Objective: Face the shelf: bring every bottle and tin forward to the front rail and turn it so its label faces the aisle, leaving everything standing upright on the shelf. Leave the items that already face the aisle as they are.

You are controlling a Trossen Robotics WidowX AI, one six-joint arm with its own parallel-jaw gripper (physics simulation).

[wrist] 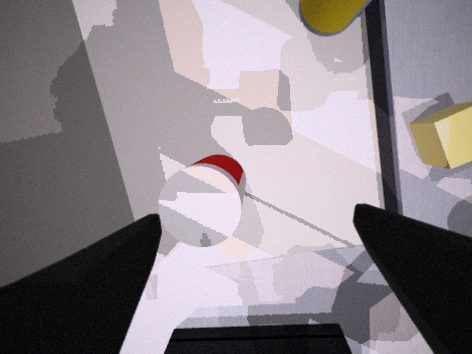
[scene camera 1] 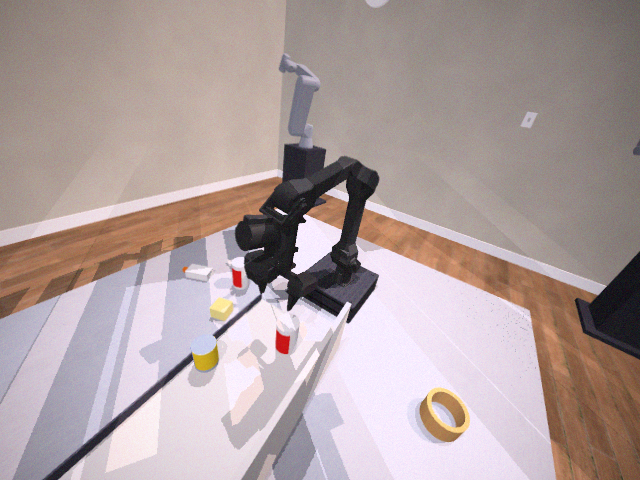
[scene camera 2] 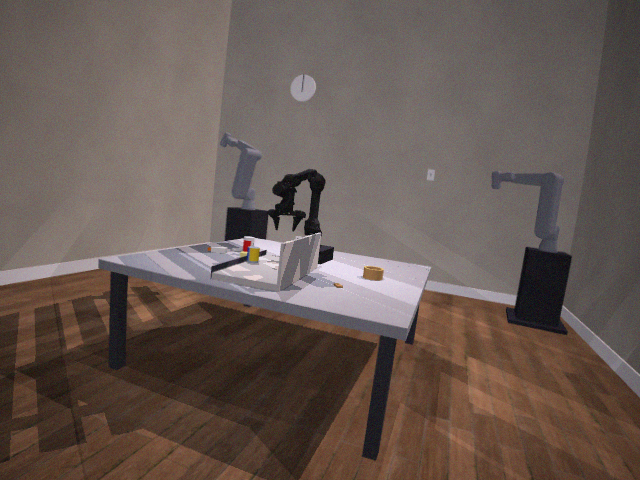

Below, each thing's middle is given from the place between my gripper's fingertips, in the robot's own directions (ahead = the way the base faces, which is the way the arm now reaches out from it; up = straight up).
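Labels:
Measured from my hand, the yellow tin (scene camera 1: 204, 349) is 150 mm ahead, 70 mm to the right and 120 mm below; the white shelf tray (scene camera 1: 214, 418) is 170 mm ahead, 40 mm to the left and 170 mm below. The white shelf back panel (scene camera 2: 298, 257) is 180 mm to the left of my hand, 140 mm ahead of it and 90 mm below it. The yellow block (wrist: 435, 135) is 200 mm to the right of my hand, 30 mm ahead of it and 160 mm below it.

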